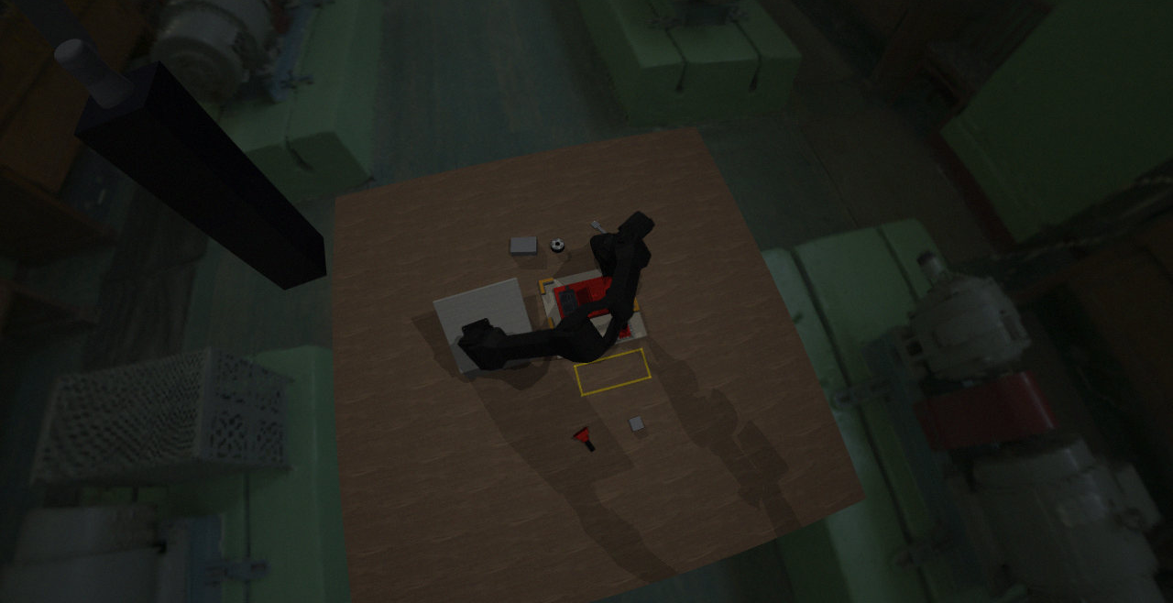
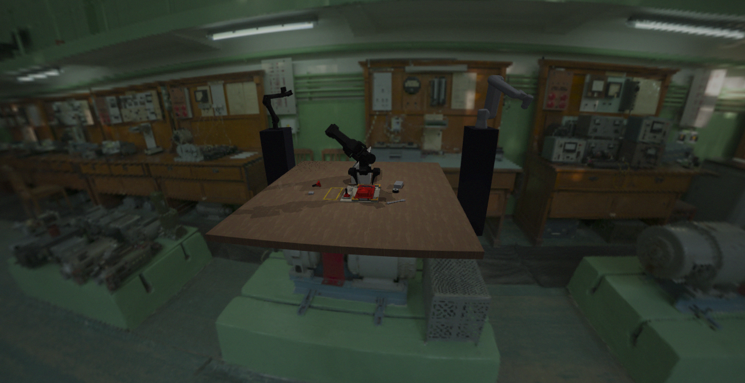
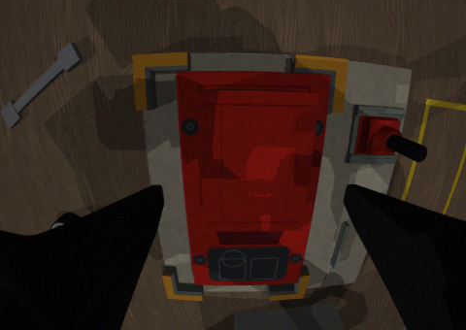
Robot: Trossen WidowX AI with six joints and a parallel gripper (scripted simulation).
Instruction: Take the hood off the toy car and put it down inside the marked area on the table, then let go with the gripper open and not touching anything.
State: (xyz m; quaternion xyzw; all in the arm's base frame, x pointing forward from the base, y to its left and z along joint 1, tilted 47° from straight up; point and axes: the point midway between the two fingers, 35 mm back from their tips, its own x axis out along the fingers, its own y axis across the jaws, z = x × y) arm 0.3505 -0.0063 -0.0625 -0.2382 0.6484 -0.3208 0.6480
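My gripper tip is now 4 cm above the red hood. Round my gripper tip: wrench: 18 cm to the left, 8 cm below, 7 cm ahead; wheel: 20 cm to the left, 8 cm below, 8 cm behind.
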